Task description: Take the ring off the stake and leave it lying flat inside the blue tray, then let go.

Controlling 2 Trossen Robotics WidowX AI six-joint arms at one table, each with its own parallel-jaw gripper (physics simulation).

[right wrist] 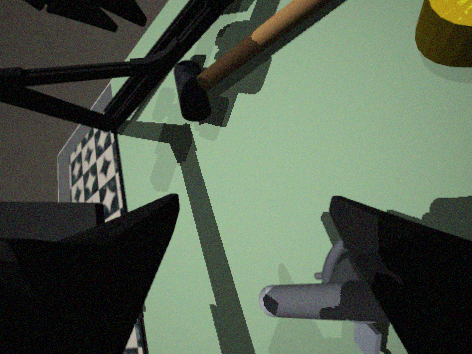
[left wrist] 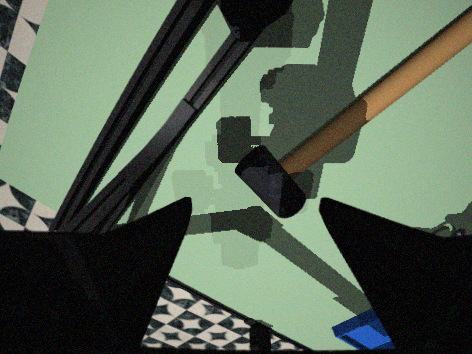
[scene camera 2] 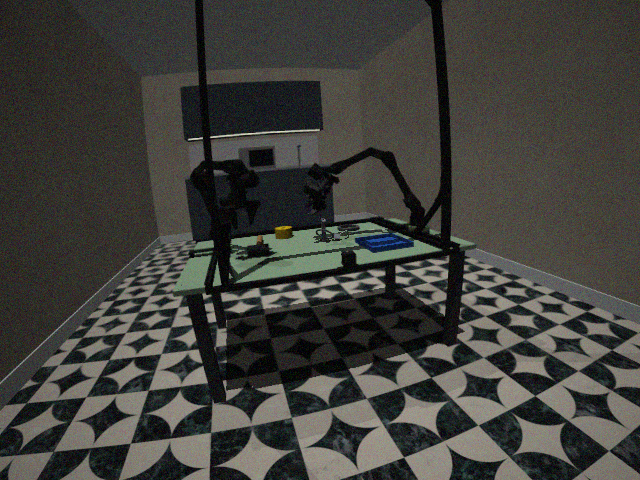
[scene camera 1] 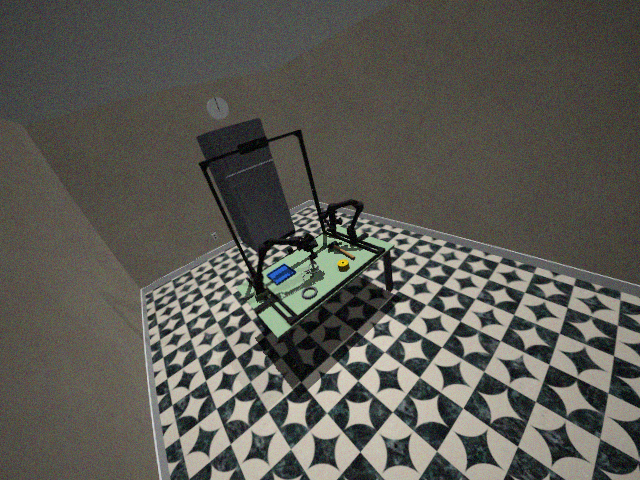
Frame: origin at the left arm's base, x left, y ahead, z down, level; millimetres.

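Seen in the pictures: left gripper, between the fingertips: [right wrist: 129,26] [left wrist: 255,203] [scene camera 2: 243,227] [scene camera 1: 334,233]; right gripper, between the fingertips: [right wrist: 255,202] [scene camera 2: 308,211] [scene camera 1: 315,250]; left arm's base, origin of its link: [scene camera 1: 354,240]; right arm's base, origin of its link: [scene camera 2: 417,224] [scene camera 1: 260,291].
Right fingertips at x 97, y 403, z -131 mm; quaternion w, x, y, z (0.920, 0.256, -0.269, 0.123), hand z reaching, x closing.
Pixels of each thing's top centre, then the offset from my right fingertips to it. "pt": a spot on its surface instead.
- grey stake, centre of its top: [right wrist: 364,308] [scene camera 2: 322,217] dy +61, dx +42, dz +36 mm
- thin grey ring, a spot on its surface: [right wrist: 332,261] pt dy +50, dx +21, dz +88 mm
- blue tray, centre of its top: [left wrist: 389,334] [scene camera 2: 383,239] [scene camera 1: 280,272] dy +328, dx -91, dz +128 mm
- loose grey ring, centre of its top: [scene camera 2: 348,226] [scene camera 1: 309,291] dy +195, dx +278, dz +136 mm
- hammer, centre of its top: [left wrist: 385,110] [right wrist: 252,22] [scene camera 2: 258,237] [scene camera 1: 341,247] dy -240, dx -31, dz +101 mm
- yellow cylinder, centre of its top: [scene camera 2: 283,227] [scene camera 1: 342,262] dy -151, dx +169, dz +101 mm
The grey stake [scene camera 2: 323,225] [right wrist: 300,301] stands on the green table, with a thin grey ring [right wrist: 332,261] low around it, partly hidden by a finger in the right wrist view. My right gripper [scene camera 1: 313,257] [scene camera 2: 316,207] [right wrist: 255,202] is open and empty above the stake, which shows near its right-hand finger in its wrist view. The blue tray [scene camera 1: 273,280] [scene camera 2: 387,248] [left wrist: 352,324] lies to the right of the stake in scene camera 2; its inside shows no ring. My left gripper [scene camera 2: 242,217] [left wrist: 255,203] is open and empty, above the hammer's side of the table.
A loose grey ring [scene camera 1: 309,293] [scene camera 2: 348,227] lies flat near the table edge. A hammer [scene camera 1: 344,252] [scene camera 2: 256,251] [left wrist: 270,181] [right wrist: 193,92] and a yellow cylinder [scene camera 1: 342,265] [scene camera 2: 283,232] [right wrist: 445,45] lie on the table. Black frame posts [scene camera 2: 206,129] rise at the sides.
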